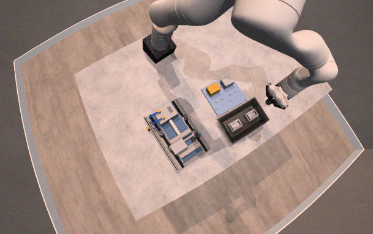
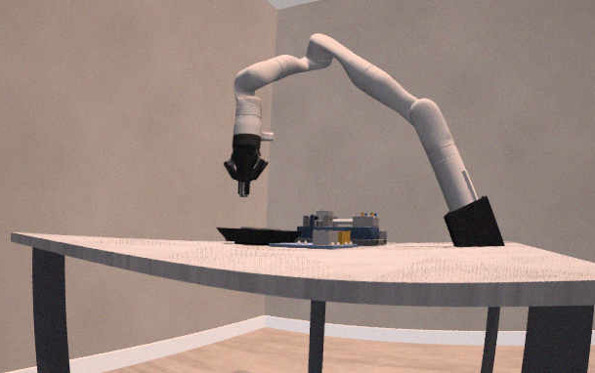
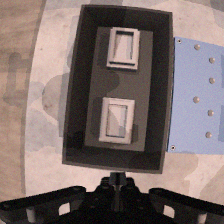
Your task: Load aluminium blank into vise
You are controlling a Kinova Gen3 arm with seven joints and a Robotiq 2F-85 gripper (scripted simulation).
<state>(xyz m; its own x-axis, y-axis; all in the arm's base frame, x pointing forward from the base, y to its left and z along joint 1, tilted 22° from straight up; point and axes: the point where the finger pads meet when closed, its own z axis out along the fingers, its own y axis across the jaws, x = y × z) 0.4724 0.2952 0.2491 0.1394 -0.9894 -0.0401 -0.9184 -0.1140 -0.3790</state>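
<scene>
The aluminium blank lies 45 cm to the right of my hand and 5 cm below it. From my hand the other things lie so: blue vise base: 42 cm to the right, 10 cm below, 7 cm behind; brass blank: 20 cm behind, 16 cm to the right, 12 cm below.
</scene>
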